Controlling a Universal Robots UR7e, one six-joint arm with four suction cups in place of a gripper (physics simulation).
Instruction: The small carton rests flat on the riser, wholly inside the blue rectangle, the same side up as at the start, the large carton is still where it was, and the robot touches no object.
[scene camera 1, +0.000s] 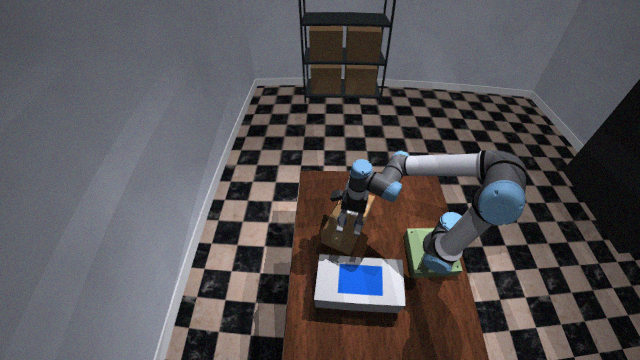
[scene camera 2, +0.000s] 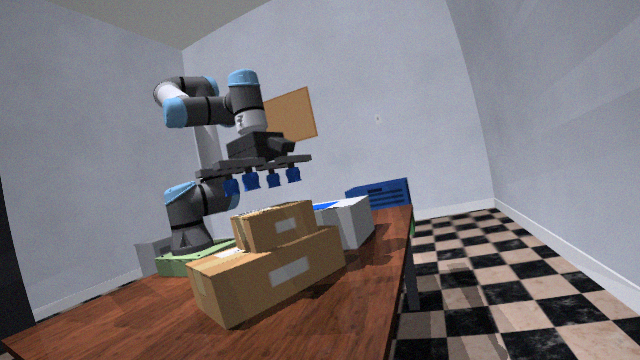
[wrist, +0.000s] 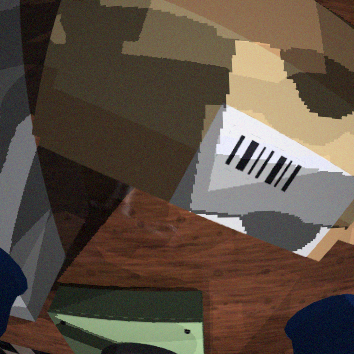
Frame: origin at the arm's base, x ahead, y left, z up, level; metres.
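Where they show: end effector, tool point: (scene camera 2: 265, 187) (wrist: 163, 242); arm's base, origin of the base link: (scene camera 2: 193, 249).
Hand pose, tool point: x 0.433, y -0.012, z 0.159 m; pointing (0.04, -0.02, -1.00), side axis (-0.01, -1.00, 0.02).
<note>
Each offset is from my tool point to the centre of the thing. Level surfaces: height alone.
The small carton {dz -0.083, dx +0.029, dy -0.028 m} (scene camera 2: 277, 225) (wrist: 260, 95) lies flat on top of the large carton {dz -0.169, dx +0.017, dy -0.059 m} (scene camera 2: 280, 282) (scene camera 1: 336, 242), its barcode label up in the wrist view. In scene camera 1 the gripper largely hides the small carton. My gripper (scene camera 2: 262, 181) (scene camera 1: 351, 223) is open, its four blue cups pointing down above the small carton with a visible gap and nothing on them. The light grey riser {dz -0.159, dx -0.086, dy +0.266 m} (scene camera 1: 326, 296) (scene camera 2: 356, 222) (wrist: 17, 190) stands beside the large carton. The blue rectangle {dz -0.099, dx -0.086, dy +0.266 m} (scene camera 1: 360, 281) (scene camera 2: 325, 205) on its top has no carton on it.
The arm's green base (scene camera 1: 417, 250) (scene camera 2: 170, 267) (wrist: 150, 335) stands on the wooden table {dz -0.219 m} (scene camera 1: 340, 335) (scene camera 2: 125, 320). A blue crate (scene camera 2: 397, 192) is beyond the riser. A shelf rack (scene camera 1: 346, 20) with boxes stands at the back wall.
</note>
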